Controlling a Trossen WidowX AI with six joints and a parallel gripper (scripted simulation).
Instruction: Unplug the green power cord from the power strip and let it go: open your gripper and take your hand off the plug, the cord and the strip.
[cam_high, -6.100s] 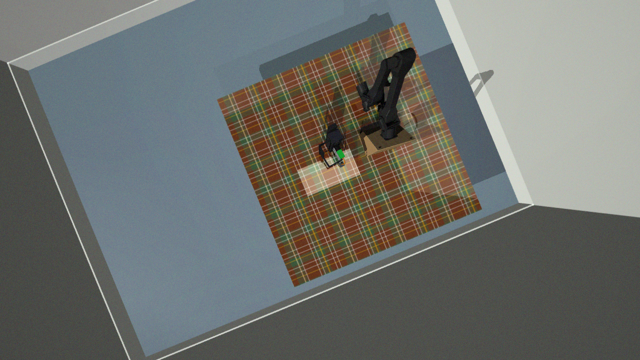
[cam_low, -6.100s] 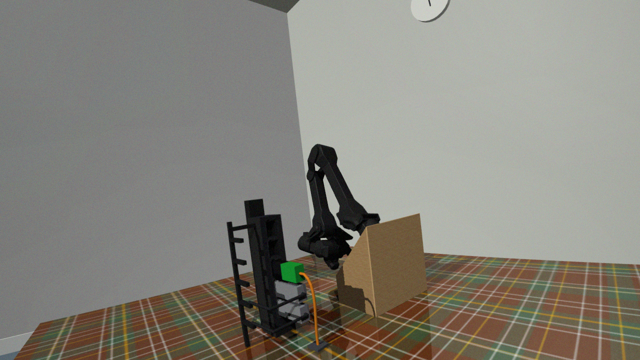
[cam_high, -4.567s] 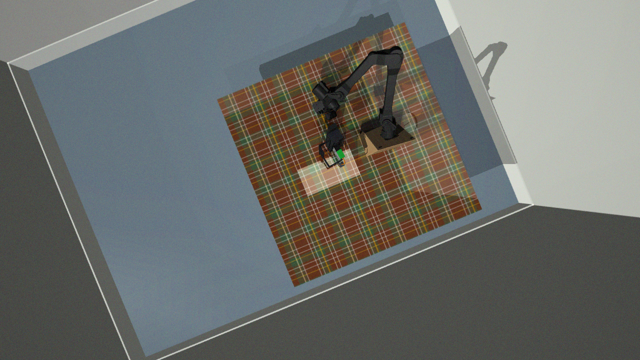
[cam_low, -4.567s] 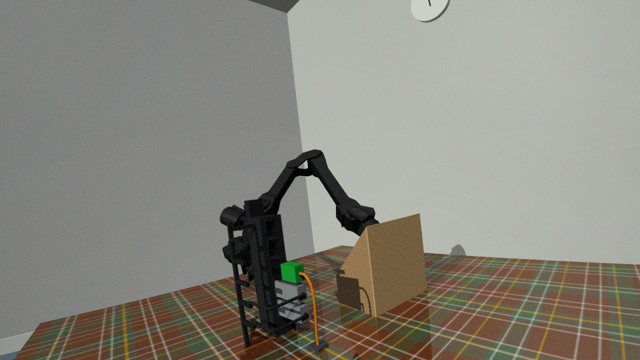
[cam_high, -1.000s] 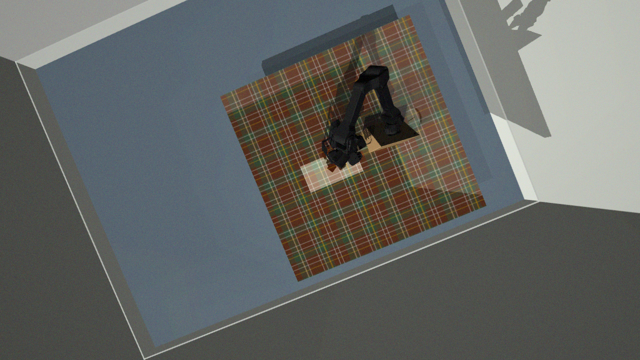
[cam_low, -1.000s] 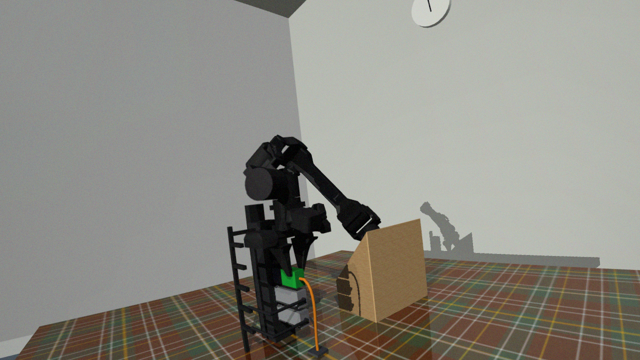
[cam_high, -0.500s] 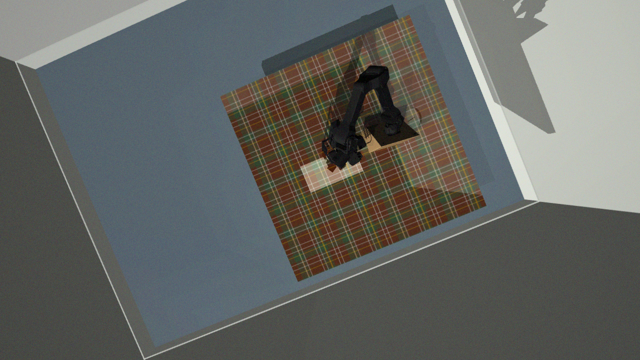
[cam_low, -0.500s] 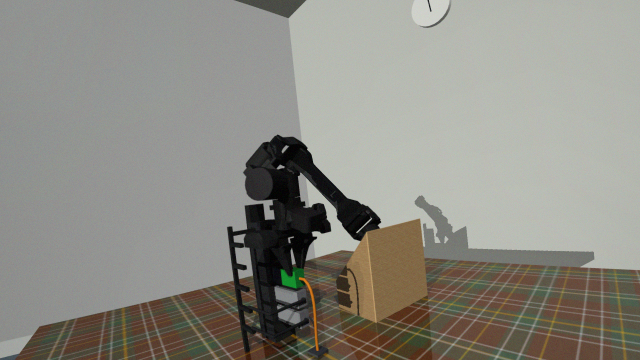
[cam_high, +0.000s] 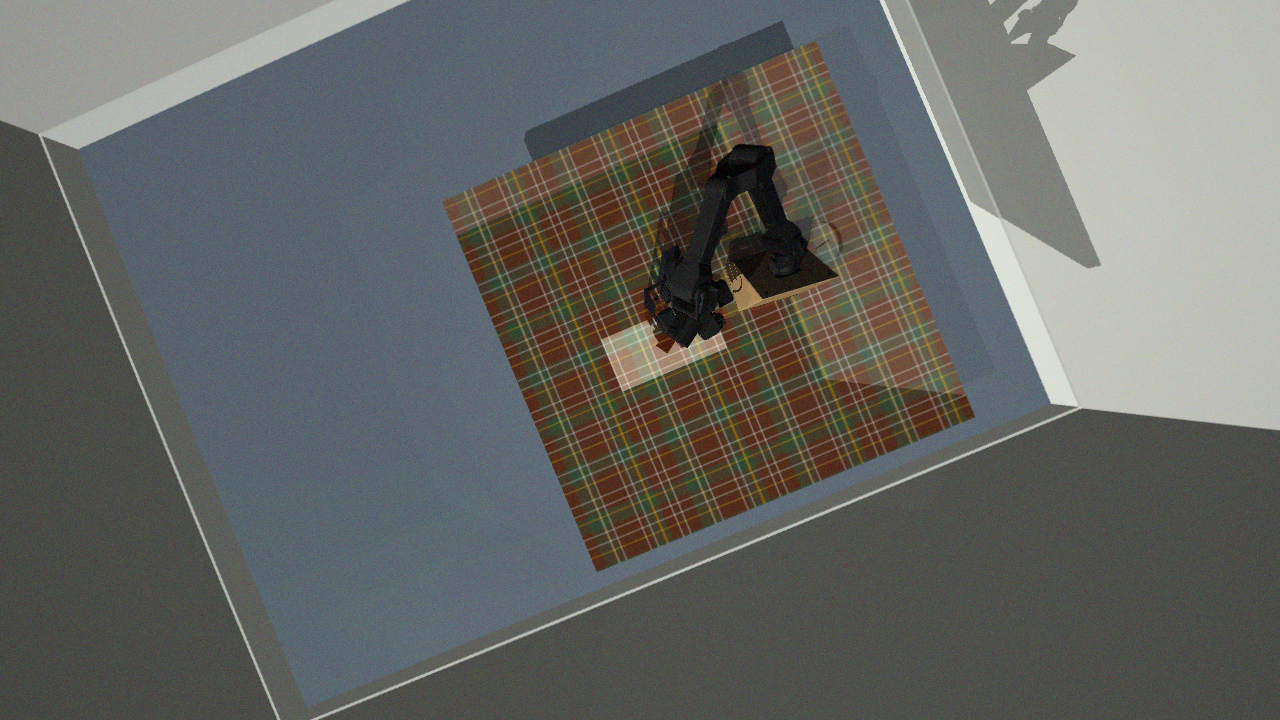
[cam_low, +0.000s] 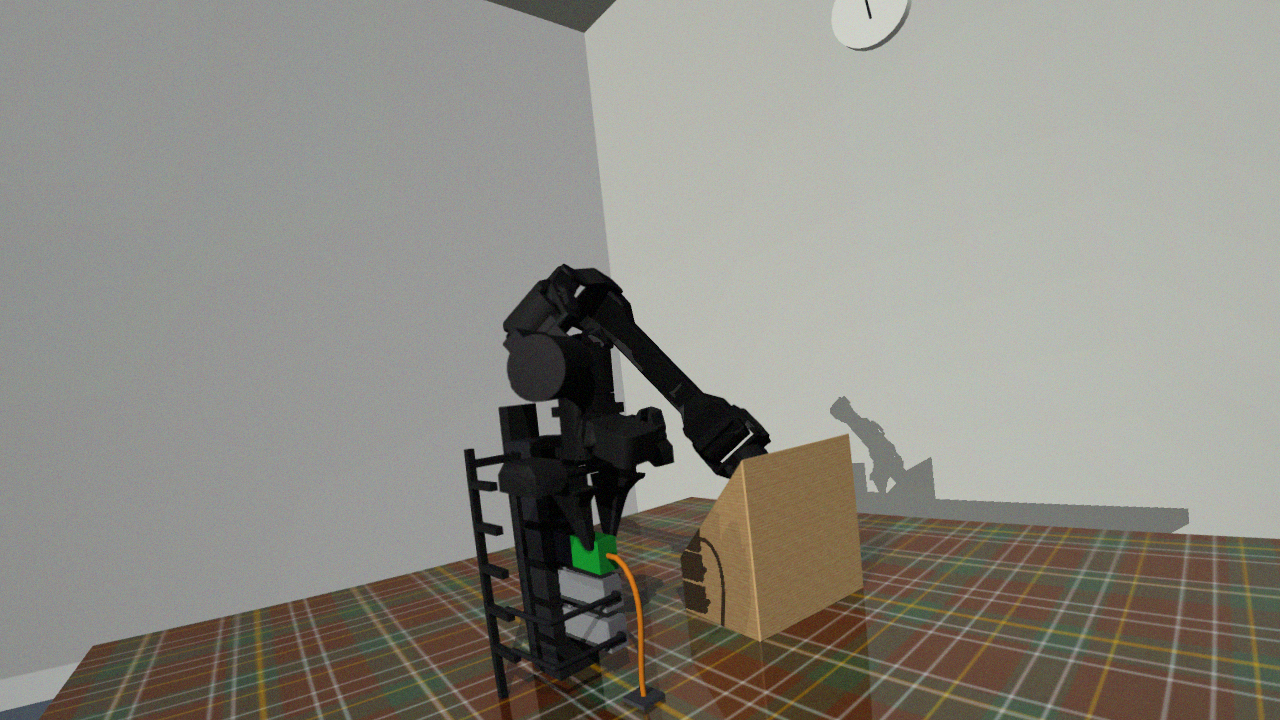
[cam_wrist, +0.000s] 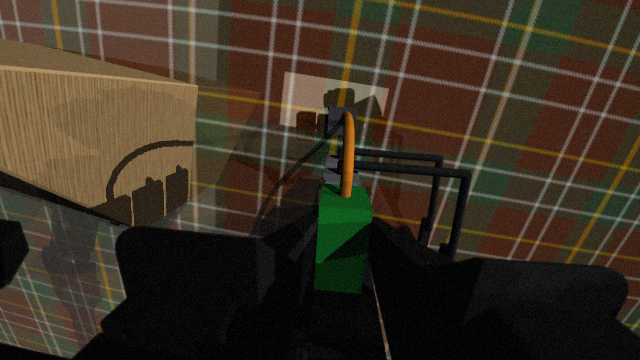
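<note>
The green plug is 1 cm ahead of my gripper tip and 3 cm to the right of it.
</note>
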